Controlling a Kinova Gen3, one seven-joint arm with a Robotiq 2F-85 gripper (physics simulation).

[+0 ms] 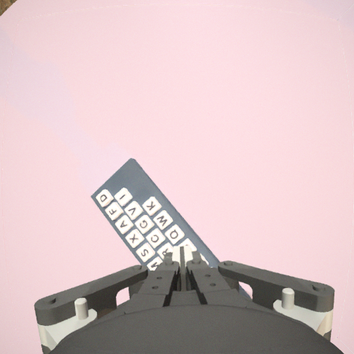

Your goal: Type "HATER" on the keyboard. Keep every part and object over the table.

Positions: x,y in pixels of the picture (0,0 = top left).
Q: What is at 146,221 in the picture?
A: A dark blue-grey keyboard.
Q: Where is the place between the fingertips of my gripper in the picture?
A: At 181,257
